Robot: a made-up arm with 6 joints.
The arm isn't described. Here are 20 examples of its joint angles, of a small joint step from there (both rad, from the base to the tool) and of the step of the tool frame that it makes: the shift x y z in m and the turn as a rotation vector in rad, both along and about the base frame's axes.
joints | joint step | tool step
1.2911 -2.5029 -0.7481 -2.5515 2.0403 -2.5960 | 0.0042 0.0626 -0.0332 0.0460 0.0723 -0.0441 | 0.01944 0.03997 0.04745 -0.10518 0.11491 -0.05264
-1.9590 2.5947 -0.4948 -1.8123 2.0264 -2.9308 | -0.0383 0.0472 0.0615 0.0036 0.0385 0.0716 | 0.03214 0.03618 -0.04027 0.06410 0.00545 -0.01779
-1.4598 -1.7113 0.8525 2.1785 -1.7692 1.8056 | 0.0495 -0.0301 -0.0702 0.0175 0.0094 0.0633 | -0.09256 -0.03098 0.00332 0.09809 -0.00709 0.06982
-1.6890 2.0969 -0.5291 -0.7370 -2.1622 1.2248 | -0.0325 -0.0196 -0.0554 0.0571 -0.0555 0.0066 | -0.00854 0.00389 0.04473 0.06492 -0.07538 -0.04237
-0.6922 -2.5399 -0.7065 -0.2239 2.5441 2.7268 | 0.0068 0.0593 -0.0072 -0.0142 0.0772 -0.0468 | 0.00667 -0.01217 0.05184 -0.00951 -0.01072 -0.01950
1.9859 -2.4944 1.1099 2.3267 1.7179 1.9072 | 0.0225 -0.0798 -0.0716 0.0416 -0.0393 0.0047 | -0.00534 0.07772 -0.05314 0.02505 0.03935 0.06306
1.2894 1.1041 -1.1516 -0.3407 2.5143 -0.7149 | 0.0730 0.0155 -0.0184 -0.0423 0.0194 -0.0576 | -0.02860 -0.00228 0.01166 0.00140 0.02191 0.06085
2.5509 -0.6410 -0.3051 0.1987 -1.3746 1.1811 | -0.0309 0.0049 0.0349 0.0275 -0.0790 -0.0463 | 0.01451 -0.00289 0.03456 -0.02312 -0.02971 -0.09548
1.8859 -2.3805 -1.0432 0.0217 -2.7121 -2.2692 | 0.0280 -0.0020 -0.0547 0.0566 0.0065 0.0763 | -0.00123 0.04838 -0.01159 -0.03621 -0.04189 0.04853
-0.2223 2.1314 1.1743 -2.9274 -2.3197 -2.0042 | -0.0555 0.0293 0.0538 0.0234 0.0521 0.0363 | -0.01262 -0.08226 -0.01692 -0.02465 0.02712 -0.07838
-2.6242 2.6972 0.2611 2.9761 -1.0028 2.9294 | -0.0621 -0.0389 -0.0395 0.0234 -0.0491 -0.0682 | -0.03492 -0.03427 0.02310 -0.04734 0.03930 -0.10799
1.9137 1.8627 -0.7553 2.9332 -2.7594 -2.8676 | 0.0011 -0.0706 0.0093 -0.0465 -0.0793 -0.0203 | -0.02147 0.06469 0.00649 0.15925 0.02581 -0.00374
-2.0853 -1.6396 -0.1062 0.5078 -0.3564 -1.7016 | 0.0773 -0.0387 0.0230 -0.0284 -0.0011 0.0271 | -0.06634 0.07832 -0.04812 -0.04644 0.03271 0.08034
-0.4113 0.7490 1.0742 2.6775 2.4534 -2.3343 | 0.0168 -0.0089 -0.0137 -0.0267 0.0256 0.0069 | 0.00129 0.02723 0.00649 0.03346 0.01352 0.04177
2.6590 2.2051 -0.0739 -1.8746 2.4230 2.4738 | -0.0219 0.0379 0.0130 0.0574 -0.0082 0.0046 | 0.04308 -0.00890 -0.01294 -0.04925 -0.00257 0.01289
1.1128 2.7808 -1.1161 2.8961 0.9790 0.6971 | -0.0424 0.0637 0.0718 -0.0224 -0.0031 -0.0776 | -0.04456 -0.05362 -0.03188 -0.00698 -0.00207 0.04856
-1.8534 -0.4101 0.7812 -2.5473 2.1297 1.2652 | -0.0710 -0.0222 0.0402 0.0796 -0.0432 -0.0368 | 0.01181 0.05539 0.01263 -0.09962 0.06833 -0.16342
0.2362 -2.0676 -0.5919 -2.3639 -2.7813 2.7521 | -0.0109 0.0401 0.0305 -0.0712 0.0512 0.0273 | -0.02278 0.01216 0.03889 0.04099 0.05112 0.08090
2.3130 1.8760 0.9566 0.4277 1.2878 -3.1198 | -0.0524 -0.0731 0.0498 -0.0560 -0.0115 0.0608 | 0.01328 0.13147 0.15713 0.11414 0.07447 -0.11966
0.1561 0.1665 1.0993 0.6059 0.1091 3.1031 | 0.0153 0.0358 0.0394 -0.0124 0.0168 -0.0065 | 0.03814 0.01589 -0.00668 0.00581 -0.01631 0.03647
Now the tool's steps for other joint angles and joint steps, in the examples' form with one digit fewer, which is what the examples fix.
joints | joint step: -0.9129 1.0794 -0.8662 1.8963 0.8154 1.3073 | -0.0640 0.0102 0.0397 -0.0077 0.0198 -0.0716
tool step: -0.0210 -0.0617 -0.0157 0.0112 0.0301 -0.1174
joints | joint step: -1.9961 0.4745 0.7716 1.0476 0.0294 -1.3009 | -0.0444 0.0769 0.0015 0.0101 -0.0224 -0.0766
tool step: -0.1001 -0.0640 -0.1089 0.0491 -0.1002 -0.0454
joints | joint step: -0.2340 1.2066 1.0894 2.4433 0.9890 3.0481 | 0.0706 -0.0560 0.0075 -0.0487 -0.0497 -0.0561
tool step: -0.0075 0.1403 0.1263 0.0593 -0.0836 -0.0036
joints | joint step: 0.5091 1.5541 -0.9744 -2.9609 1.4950 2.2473 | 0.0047 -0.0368 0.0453 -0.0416 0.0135 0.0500
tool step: 0.0410 0.0262 -0.0287 0.0284 -0.0538 -0.0559
